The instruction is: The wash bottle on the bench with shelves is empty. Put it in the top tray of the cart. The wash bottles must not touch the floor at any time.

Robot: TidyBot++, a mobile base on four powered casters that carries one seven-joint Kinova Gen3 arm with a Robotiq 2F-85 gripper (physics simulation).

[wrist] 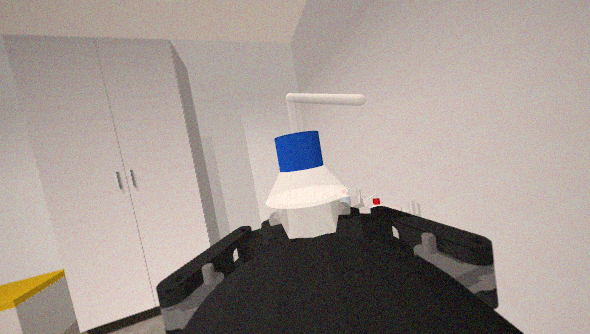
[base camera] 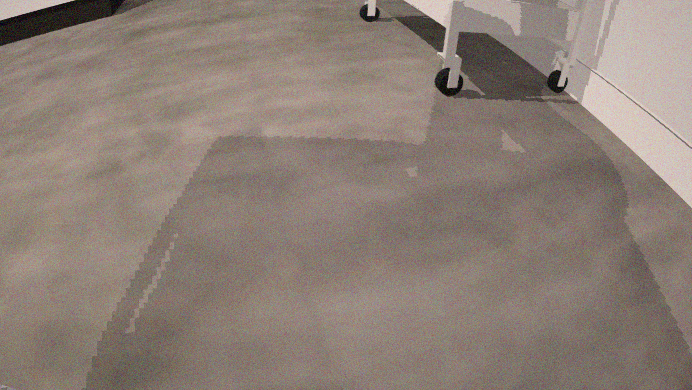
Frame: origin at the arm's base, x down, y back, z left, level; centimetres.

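Seen in the pictures: gripper, fingertip midpoint: (wrist: pixel 309 212).
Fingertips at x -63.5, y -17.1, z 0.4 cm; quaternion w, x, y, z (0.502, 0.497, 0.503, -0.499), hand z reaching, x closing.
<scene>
Offsets run from my fingertips to a thing's middle.
A white wash bottle @(dx -1.4, dy +4.5, dz -0.8 cm) (wrist: pixel 306 186) with a blue cap and a bent white spout stands upright between the fingers in the wrist view. My gripper (wrist: pixel 309 212) is shut on it; the lower part of the bottle is hidden behind the gripper body. The cart (base camera: pixel 451 45) shows at the top right of the base camera view, with its white legs and black wheels; its top tray is out of that view. In the wrist view a small red cap @(dx +23.8, dy -70.1, dz -34.2 cm) (wrist: pixel 376 201) shows just beyond the right finger, with what it belongs to mostly hidden.
A white wall (base camera: pixel 645 75) (wrist: pixel 475 125) runs along the right, close beside the cart. A tall white cabinet (wrist: pixel 80 150) with two handles stands at the left in the wrist view. A yellow-topped unit (wrist: pixel 40 287) shows at the lower left. A dark base edge (base camera: pixel 55 22) lies at the far left.
</scene>
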